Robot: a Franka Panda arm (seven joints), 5 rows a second.
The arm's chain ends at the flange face. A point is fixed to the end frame.
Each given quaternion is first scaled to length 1.
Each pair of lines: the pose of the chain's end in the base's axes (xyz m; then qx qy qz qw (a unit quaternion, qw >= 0)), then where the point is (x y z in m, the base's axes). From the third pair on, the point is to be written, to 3 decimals.
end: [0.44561, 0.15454, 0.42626, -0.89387, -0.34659, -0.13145, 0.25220]
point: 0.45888 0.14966 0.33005
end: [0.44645, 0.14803, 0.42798, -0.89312, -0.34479, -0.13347, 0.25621]
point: 0.45972 0.14402 0.33173
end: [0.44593, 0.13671, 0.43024, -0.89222, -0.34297, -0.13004, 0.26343]
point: 0.458 0.134 0.334
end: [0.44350, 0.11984, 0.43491, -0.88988, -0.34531, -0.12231, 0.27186]
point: 0.454 0.118 0.338
